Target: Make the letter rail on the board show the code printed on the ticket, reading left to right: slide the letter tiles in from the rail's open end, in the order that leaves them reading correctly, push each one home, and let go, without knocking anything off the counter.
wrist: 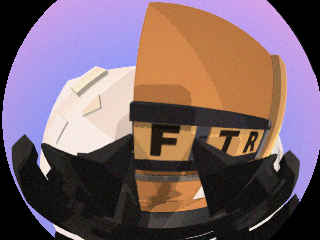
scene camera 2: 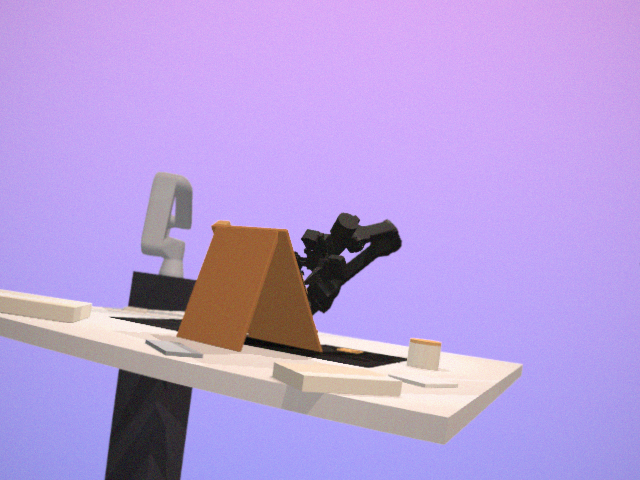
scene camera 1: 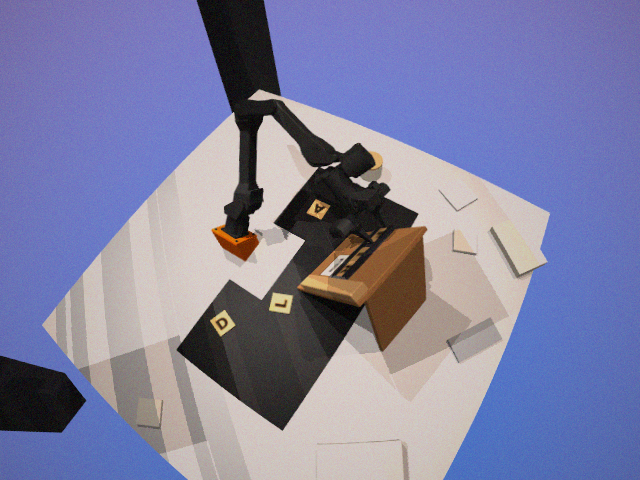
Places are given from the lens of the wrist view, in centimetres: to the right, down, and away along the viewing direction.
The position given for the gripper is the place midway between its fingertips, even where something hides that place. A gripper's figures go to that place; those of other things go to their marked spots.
gripper (wrist: 163, 140): 0, 2, 10
letter tile (wrist: 154, 141): -1, 2, 10
letter tile (wrist: 228, 140): 7, 2, 10
orange-brown wedge board (wrist: 201, 70): 4, -4, 8
